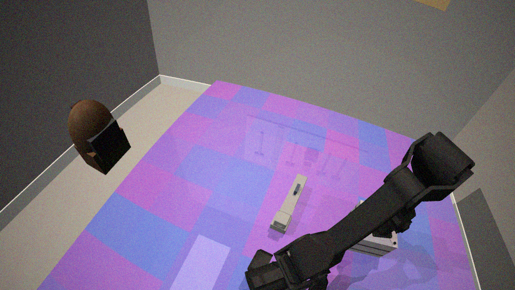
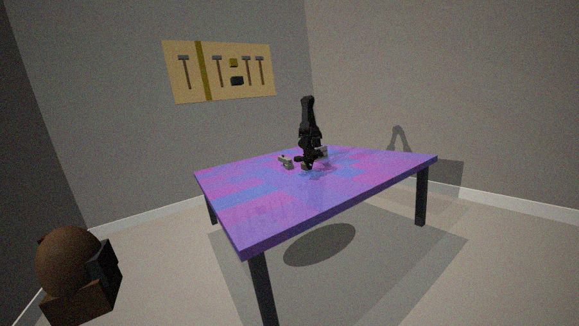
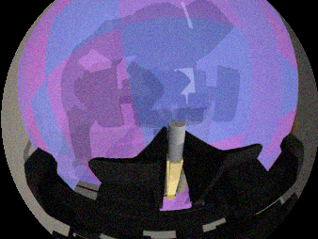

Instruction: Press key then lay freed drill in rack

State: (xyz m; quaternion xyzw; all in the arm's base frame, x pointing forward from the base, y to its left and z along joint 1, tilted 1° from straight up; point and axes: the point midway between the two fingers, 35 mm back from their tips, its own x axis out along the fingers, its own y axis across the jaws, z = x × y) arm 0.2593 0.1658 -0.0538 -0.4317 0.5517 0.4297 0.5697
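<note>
Now: the drill 1 cm behind my gripper tip, 4 cm to the right of it and 4 cm above it. From my gripper tip the other things lie so: long grey block: 1 cm ahead, 23 cm to the right, 4 cm above; then grooved grey rack: 1 cm behind, 5 cm to the right, 1 cm above; then dark key: 26 cm to the right, 4 cm above.
</note>
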